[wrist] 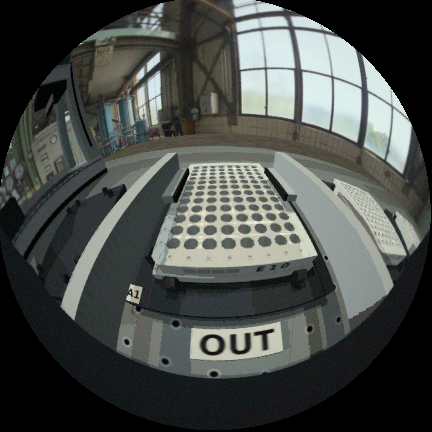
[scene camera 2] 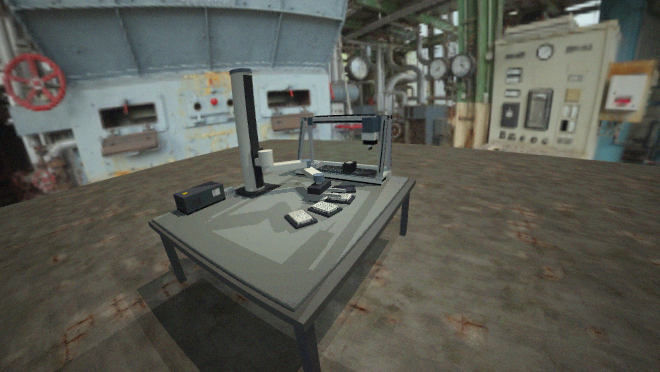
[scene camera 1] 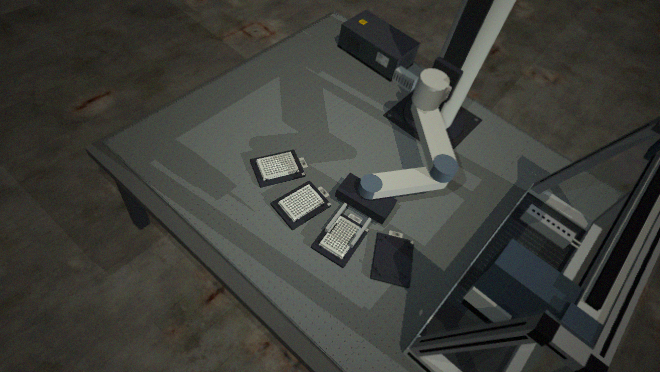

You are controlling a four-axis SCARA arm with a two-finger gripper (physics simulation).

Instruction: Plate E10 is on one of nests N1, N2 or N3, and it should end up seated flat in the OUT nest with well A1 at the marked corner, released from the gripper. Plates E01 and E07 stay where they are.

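Places are measured from the arm's base along level axes (x up, y right, z ahead), in centimetres.
Pixels of known places: gripper, fingertip midpoint: (wrist: 226, 159) (scene camera 2: 343, 193) (scene camera 1: 338, 238); arm's base, origin of the base link: (scene camera 2: 255, 190).
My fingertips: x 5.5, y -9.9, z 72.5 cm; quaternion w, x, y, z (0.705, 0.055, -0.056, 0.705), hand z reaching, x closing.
Note:
For each thing: its middle in the pictures, then the offset to it from my fingertips. "spot": a spot on its surface instead.
- Plate E10, body centre: (wrist: 229, 196) (scene camera 1: 340, 236) (scene camera 2: 340, 196) dx -2.3, dy +0.4, dz -2.2 cm
- dark OUT nest, body centre: (wrist: 228, 204) (scene camera 1: 340, 237) (scene camera 2: 340, 197) dx -3.1, dy +0.4, dz -2.2 cm
- A1 tag, surface spot: (wrist: 133, 293) spot: dx -3.0, dy -3.7, dz -10.5 cm
- bare dark nest, body centre: (wrist: 73, 230) (scene camera 1: 393, 258) (scene camera 2: 343, 188) dx -3.1, dy -16.2, dz -8.5 cm
- plate, surface spot: (wrist: 370, 215) spot: dx -1.6, dy +16.0, dz -3.4 cm
- dark box, surface spot: (scene camera 1: 377, 42) spot: dx +7.3, dy +47.1, dz -78.4 cm
Plate E10 (wrist: 230, 250) (scene camera 1: 340, 246) (scene camera 2: 341, 198), a white well plate, lies in the dark OUT nest (wrist: 240, 299) and looks level between its corner posts. The A1 tag (wrist: 133, 293) is at the nest's near left corner in the wrist view; the row letters are too small to read. My gripper (wrist: 226, 159) (scene camera 1: 339, 238) is open, its two long fingers on either side of the plate, pads very close to its far sides. Two other white plates (scene camera 1: 302, 201) (scene camera 1: 277, 165) lie in nests; their labels are unreadable.
A bare dark nest (scene camera 1: 392, 260) (wrist: 85, 232) stands beside the OUT nest, left in the wrist view. Another plate (wrist: 370, 215) shows at the right there. A framed gantry machine (scene camera 2: 345, 119) stands beyond the bare nest. A dark box (scene camera 1: 377, 42) stands near the arm's base.

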